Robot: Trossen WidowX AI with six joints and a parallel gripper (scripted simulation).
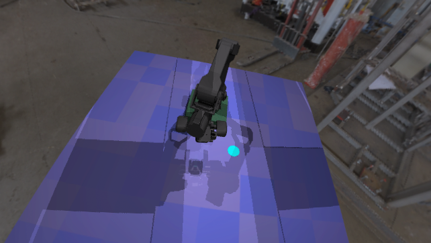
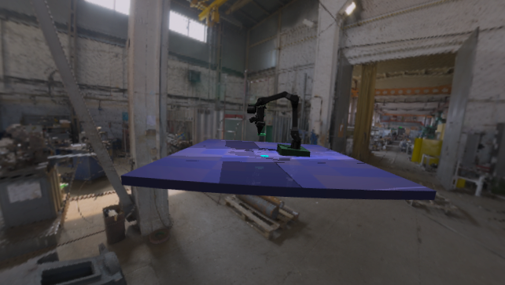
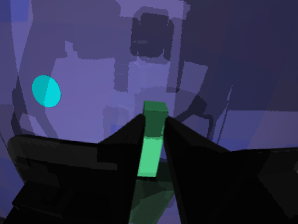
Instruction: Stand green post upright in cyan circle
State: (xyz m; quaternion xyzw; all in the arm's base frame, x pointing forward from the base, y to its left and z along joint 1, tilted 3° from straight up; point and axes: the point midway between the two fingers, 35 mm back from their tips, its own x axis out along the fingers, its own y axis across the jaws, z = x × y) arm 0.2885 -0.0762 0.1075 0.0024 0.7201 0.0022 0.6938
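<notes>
Now: the cyan circle 180 mm to the left of my gripper tip, 140 mm below it and 30 mm behind it. The rest, counted from my gripper tip: green post: 20 mm behind.
</notes>
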